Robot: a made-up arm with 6 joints.
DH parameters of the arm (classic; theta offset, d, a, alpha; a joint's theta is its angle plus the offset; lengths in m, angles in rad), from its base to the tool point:
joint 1: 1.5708 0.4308 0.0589 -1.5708
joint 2: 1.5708 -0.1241 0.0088 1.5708
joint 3: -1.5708 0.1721 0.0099 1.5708
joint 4: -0.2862 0 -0.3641 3.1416
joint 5: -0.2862 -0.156 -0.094 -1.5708
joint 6: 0 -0.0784 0.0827 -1.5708
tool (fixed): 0 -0.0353 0 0
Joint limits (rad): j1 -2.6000..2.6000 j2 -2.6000..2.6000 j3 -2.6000..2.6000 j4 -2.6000..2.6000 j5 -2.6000..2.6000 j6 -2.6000..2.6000
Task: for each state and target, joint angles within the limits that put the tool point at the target. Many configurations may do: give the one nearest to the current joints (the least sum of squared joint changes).
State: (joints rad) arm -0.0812 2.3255 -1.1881 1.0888 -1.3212 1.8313
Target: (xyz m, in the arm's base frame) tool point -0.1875 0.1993 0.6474
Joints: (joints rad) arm -0.0206 2.5508 -1.1344 1.1765 -1.0817 1.9846
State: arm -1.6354 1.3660 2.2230 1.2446 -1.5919 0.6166
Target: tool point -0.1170 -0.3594 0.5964
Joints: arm -1.6059 1.0235 2.4964 1.3581 -1.6912 0.6658
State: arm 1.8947 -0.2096 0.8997 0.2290 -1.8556 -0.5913
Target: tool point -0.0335 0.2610 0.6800
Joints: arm 2.1906 -0.4342 1.6583 0.6895 -1.9772 -0.6004
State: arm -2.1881 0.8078 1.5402 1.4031 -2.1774 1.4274
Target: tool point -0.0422 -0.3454 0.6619
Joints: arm -1.9132 0.9705 1.4454 1.2461 -2.2813 1.4304
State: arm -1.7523 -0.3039 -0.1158 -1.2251 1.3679 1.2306
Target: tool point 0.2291 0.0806 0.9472
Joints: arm -1.2264 -0.8634 -0.3293 -0.8562 1.1687 1.4370
